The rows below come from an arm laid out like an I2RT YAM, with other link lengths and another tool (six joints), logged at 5 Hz.
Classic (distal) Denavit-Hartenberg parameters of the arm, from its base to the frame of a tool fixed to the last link. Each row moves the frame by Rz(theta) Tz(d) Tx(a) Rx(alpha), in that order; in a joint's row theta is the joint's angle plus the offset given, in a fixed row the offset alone. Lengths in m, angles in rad.
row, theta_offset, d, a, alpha
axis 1, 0.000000, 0.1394, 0.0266, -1.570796
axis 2, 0.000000, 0.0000, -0.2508, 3.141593
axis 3, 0.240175, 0.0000, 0.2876, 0.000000
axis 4, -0.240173, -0.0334, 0.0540, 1.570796
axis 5, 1.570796, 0.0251, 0.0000, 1.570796
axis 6, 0.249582, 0.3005, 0.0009, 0.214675
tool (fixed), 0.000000, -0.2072, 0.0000, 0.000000
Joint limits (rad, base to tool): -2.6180..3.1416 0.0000..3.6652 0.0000..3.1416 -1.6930..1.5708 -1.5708..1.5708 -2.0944..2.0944
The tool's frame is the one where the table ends.
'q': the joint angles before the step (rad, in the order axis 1, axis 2, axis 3, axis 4, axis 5, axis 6). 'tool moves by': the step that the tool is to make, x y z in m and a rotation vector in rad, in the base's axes. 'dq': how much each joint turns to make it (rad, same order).
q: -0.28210, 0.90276, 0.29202, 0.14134, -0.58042, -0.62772
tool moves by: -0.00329, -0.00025, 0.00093, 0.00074, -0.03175, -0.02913
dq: 0.00001, -0.05610, -0.03397, 0.02175, 0.02214, 0.02519
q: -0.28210, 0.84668, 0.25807, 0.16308, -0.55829, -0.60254
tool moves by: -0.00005, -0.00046, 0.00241, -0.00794, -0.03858, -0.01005
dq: 0.00000, -0.03510, -0.02097, 0.02935, 0.00802, 0.00801
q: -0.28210, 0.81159, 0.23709, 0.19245, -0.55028, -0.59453
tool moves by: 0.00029, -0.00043, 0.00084, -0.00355, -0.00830, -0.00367
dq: 0.00003, -0.00609, -0.00266, 0.00575, 0.00384, 0.00040
